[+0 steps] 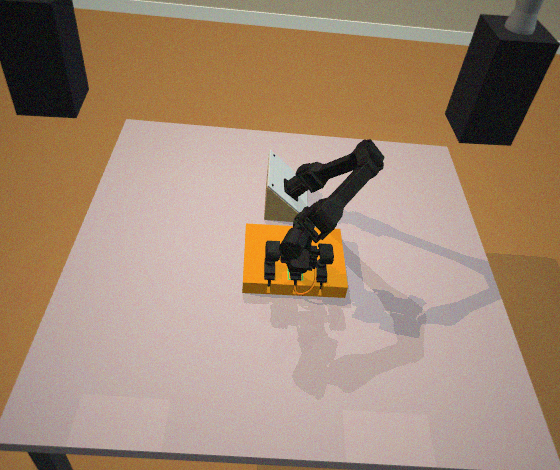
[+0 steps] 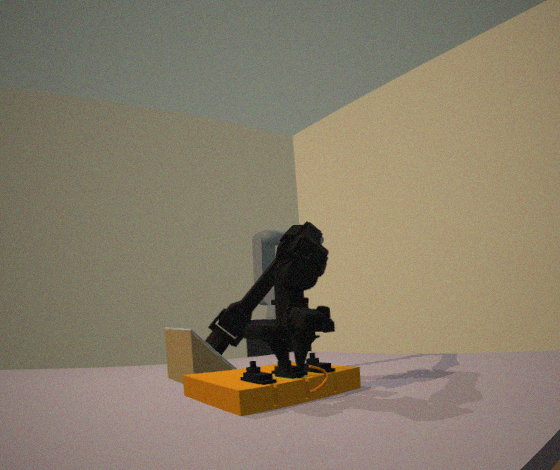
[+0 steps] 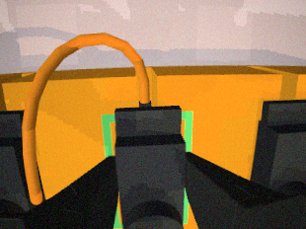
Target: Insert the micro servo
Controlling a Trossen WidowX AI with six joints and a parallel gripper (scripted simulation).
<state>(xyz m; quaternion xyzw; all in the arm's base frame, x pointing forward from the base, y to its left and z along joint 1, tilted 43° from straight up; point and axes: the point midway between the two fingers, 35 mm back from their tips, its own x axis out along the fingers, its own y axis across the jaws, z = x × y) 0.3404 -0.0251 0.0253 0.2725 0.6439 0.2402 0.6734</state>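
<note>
Now: gripper tip 12 cm past the orange deck and 4 cm above it.
</note>
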